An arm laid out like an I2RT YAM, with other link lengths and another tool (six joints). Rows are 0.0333 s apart.
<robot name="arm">
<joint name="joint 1" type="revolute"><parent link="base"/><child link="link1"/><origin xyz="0 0 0.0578"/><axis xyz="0 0 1"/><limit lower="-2.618" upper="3.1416"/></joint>
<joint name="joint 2" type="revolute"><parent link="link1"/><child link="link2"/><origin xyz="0.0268 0.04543 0.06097" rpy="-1.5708 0 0"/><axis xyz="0 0 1"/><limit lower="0" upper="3.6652"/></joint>
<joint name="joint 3" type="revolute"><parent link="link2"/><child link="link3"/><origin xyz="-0.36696 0 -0.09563" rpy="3.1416 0 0"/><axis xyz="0 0 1"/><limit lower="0" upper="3.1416"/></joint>
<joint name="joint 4" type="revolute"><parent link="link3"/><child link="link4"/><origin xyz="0.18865 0.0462 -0.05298"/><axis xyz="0 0 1"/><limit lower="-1.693" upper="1.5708"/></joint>
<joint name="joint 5" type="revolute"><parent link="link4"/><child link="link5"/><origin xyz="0.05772 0.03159 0.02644" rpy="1.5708 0 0"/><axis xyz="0 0 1"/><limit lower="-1.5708" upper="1.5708"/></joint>
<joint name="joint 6" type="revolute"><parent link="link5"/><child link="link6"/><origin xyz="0.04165 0 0.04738" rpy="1.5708 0 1.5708"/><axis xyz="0 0 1"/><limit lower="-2.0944" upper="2.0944"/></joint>
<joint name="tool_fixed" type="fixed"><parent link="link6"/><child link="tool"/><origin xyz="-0.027 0.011 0.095" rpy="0 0.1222 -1.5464"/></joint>
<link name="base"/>
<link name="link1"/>
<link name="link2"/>
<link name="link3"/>
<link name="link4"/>
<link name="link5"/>
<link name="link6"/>
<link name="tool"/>
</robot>
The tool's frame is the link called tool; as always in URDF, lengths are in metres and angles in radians.
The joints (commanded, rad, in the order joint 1, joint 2, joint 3, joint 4, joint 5, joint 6), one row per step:
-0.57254 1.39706 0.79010 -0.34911 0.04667 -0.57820
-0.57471 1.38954 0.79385 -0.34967 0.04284 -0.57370
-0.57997 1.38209 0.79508 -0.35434 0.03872 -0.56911
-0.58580 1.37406 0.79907 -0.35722 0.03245 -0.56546
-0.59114 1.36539 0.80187 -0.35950 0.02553 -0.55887
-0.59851 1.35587 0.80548 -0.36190 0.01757 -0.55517
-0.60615 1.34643 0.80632 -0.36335 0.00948 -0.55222
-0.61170 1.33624 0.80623 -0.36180 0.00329 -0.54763
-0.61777 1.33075 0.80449 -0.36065 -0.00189 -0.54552
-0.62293 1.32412 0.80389 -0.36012 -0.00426 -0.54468
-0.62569 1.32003 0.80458 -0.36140 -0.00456 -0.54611
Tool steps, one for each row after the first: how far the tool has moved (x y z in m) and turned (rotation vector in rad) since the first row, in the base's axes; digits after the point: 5 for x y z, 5 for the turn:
0.00009 0.00011 0.00250 -0.00111 -0.01227 -0.00360
-0.00136 0.00046 0.00399 0.00162 -0.01907 -0.01018
-0.00200 0.00045 0.00648 0.00255 -0.03078 -0.01523
-0.00268 0.00081 0.00888 0.00524 -0.04384 -0.02172
-0.00359 0.00087 0.01163 0.00631 -0.05760 -0.02717
-0.00496 0.00120 0.01369 0.00805 -0.06954 -0.03217
-0.00598 0.00158 0.01590 0.00773 -0.08355 -0.03738
-0.00709 0.00167 0.01667 0.00922 -0.09063 -0.04187
-0.00830 0.00158 0.01786 0.00728 -0.09740 -0.04605
-0.00916 0.00146 0.01870 0.00467 -0.09991 -0.04739

